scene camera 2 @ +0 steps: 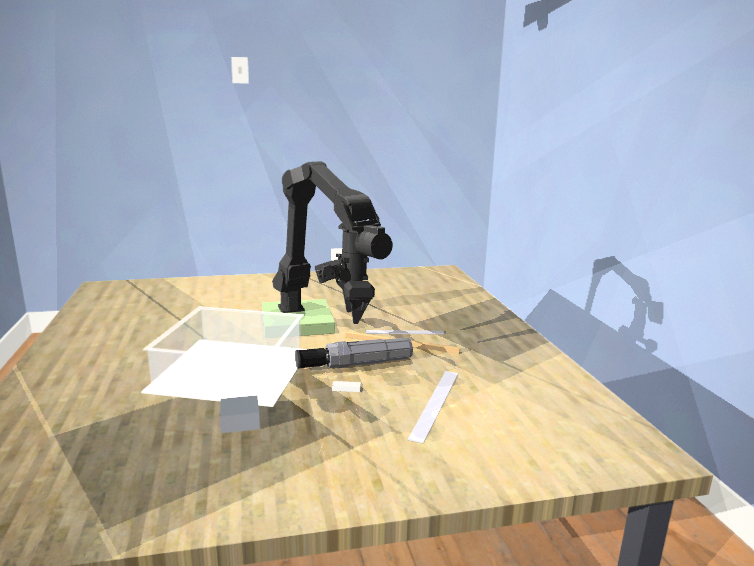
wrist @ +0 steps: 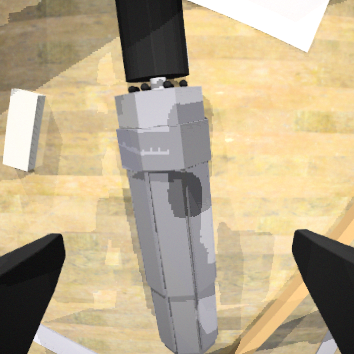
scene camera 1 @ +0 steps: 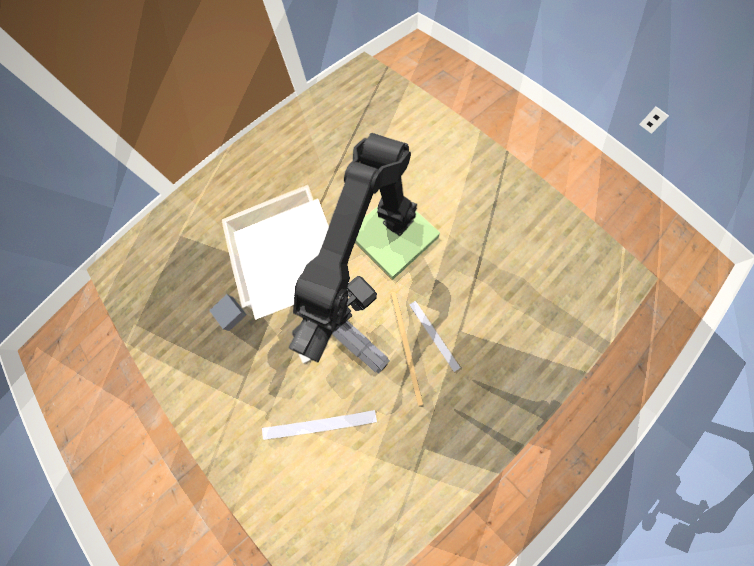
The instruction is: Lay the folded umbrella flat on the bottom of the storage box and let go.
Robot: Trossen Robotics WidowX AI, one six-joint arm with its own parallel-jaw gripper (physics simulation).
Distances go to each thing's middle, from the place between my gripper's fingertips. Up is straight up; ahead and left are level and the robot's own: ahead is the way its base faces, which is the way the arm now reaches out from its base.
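Small white block [wrist: 29,105]: my hand 12 cm short of it, 5 cm to the left of it, 11 cm above it. Storage box [scene camera 2: 222,352]: 5 cm behind my hand, 27 cm to the right of it, 7 cm below it. Thin wooden stick [wrist: 296,290]: 6 cm behind my hand, 15 cm to the left of it, 11 cm below it.
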